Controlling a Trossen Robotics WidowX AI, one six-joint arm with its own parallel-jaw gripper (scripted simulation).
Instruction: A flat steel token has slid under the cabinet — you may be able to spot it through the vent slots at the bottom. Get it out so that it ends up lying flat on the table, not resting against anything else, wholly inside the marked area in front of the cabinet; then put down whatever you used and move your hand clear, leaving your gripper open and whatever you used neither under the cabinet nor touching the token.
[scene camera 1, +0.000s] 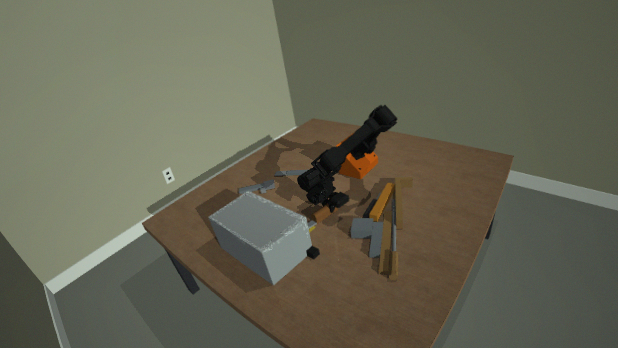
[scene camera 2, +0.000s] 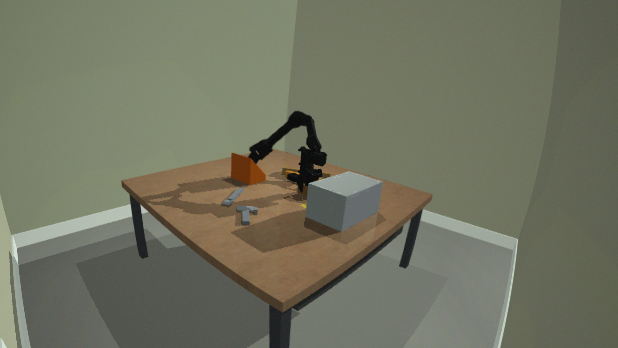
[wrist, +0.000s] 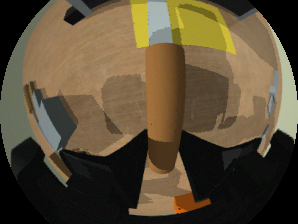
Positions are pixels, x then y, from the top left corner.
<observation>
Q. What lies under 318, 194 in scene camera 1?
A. My gripper.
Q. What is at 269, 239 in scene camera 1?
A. A grey cabinet.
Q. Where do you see a grey block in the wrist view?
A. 58, 127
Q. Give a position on a grey cabinet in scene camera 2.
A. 341, 201
</observation>
